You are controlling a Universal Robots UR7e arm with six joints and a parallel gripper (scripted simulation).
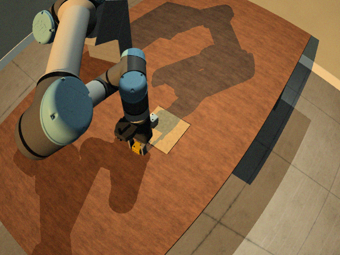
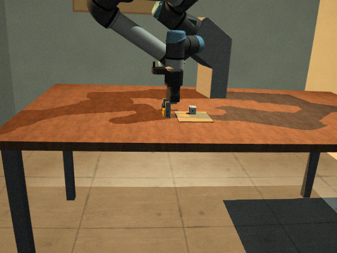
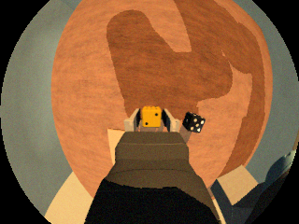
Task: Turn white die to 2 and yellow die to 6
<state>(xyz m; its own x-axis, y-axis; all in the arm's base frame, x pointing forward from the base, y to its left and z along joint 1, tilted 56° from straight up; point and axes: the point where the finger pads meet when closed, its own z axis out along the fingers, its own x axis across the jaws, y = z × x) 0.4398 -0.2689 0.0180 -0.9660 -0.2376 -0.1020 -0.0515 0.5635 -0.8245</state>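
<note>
Now: hand right at the yellow die. Also, from my hand: white die (12 cm to the left, 2 cm behind); tan mat (11 cm to the left, 2 cm below, 2 cm ahead); black die (8 cm behind, 1 cm to the left).
</note>
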